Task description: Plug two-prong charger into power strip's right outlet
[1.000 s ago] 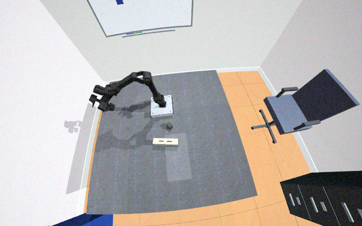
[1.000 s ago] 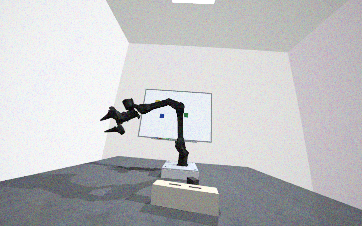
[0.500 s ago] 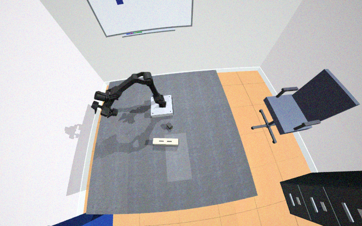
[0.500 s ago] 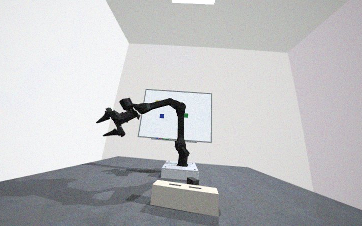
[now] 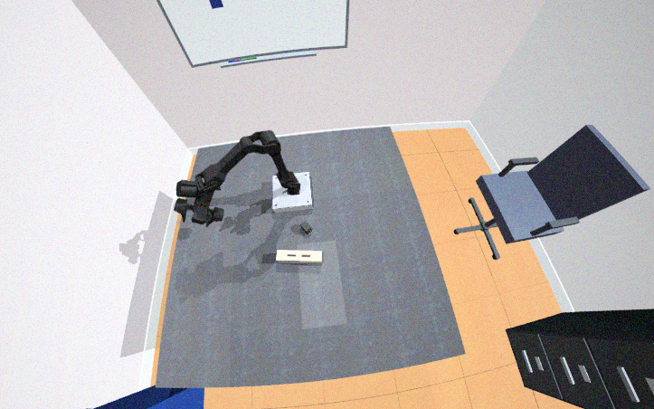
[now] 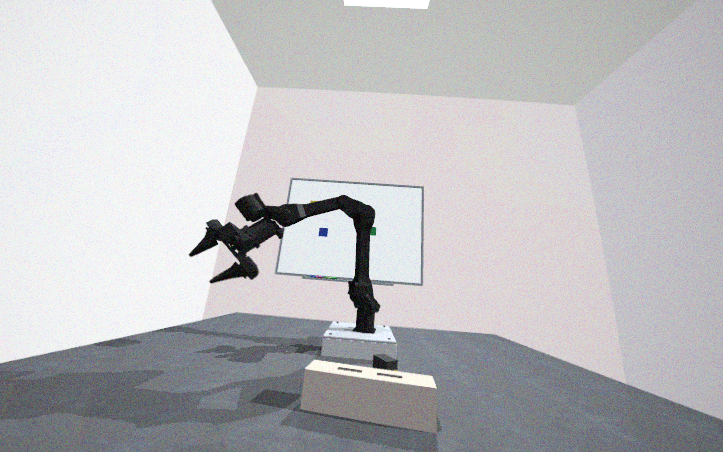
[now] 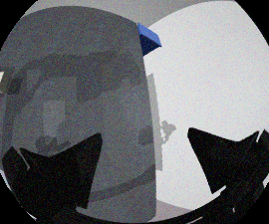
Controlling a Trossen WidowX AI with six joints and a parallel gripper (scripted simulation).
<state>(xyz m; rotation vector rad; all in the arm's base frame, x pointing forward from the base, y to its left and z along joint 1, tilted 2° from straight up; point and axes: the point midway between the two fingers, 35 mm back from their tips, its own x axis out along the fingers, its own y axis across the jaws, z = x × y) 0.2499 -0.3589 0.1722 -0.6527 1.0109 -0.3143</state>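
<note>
The dark two-prong charger lies 46 cm to the left of my gripper tip, 18 cm below it and 6 cm behind it.
</note>
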